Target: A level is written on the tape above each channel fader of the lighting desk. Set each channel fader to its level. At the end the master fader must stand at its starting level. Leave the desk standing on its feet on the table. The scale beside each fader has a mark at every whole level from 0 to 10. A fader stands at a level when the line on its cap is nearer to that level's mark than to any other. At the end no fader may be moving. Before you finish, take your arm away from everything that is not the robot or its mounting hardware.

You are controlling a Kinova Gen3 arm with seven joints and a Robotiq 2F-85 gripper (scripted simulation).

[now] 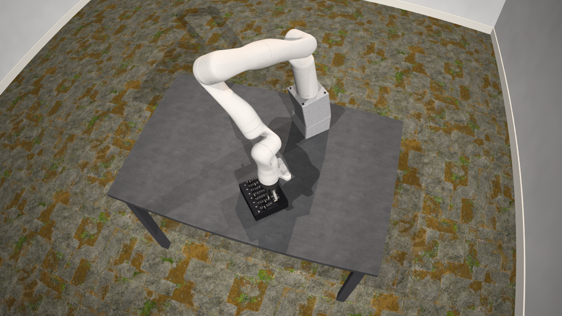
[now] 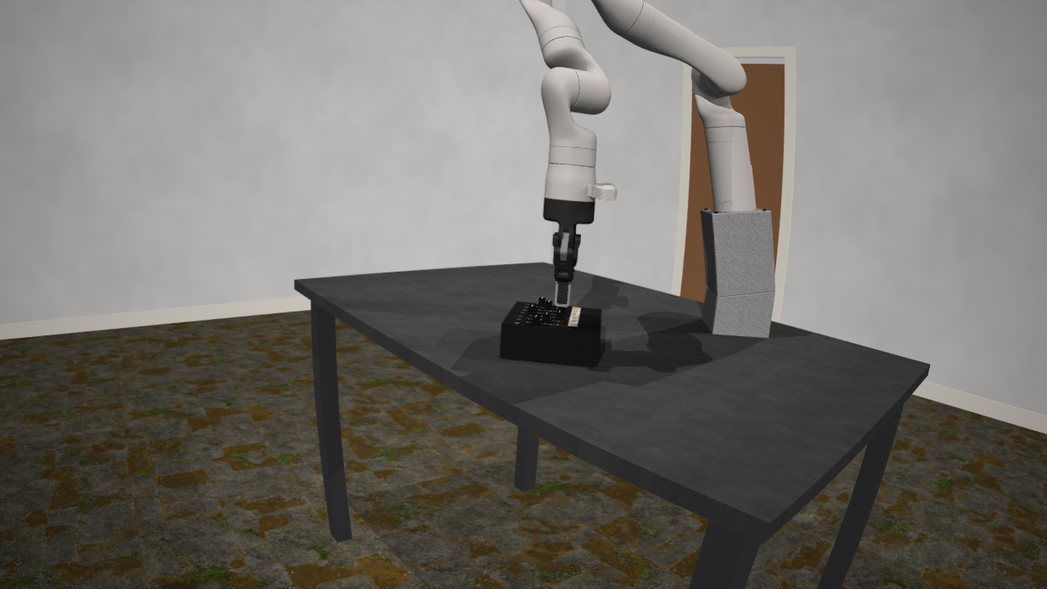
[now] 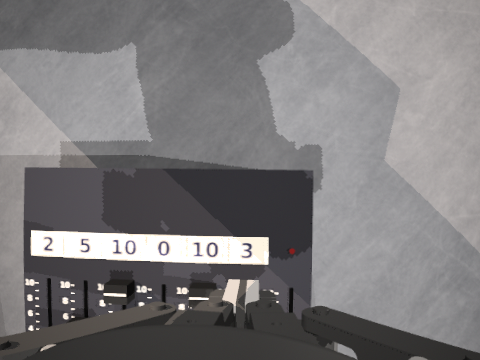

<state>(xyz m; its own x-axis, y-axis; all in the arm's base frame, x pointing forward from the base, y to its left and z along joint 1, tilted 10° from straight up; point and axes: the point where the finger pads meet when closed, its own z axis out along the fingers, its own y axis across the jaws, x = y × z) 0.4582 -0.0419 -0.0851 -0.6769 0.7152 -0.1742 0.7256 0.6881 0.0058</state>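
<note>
My hand is 40 mm short of the master fader, 10 mm to the left of it and 40 mm above it.
</note>
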